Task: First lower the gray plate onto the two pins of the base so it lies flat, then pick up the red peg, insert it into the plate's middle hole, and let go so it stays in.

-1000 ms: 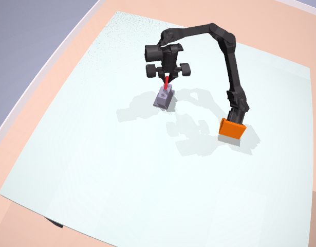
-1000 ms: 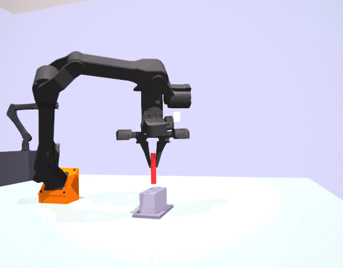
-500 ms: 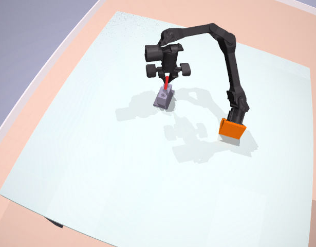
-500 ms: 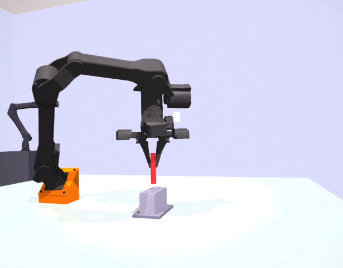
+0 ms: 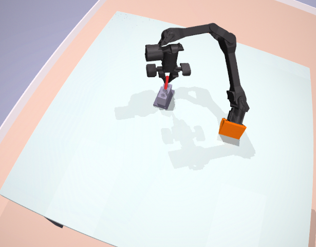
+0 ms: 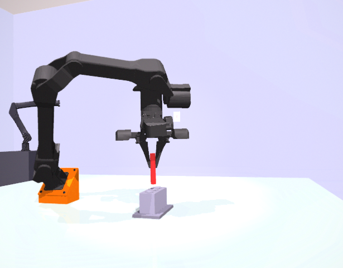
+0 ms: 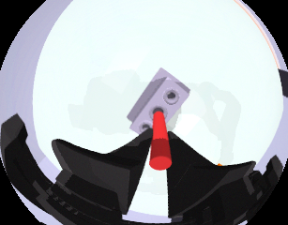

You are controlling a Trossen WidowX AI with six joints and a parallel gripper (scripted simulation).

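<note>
Right now my gripper tip is 7 cm above the gray plate. Round my gripper tip: base: 11 cm below; red peg: right at my gripper tip.
</note>
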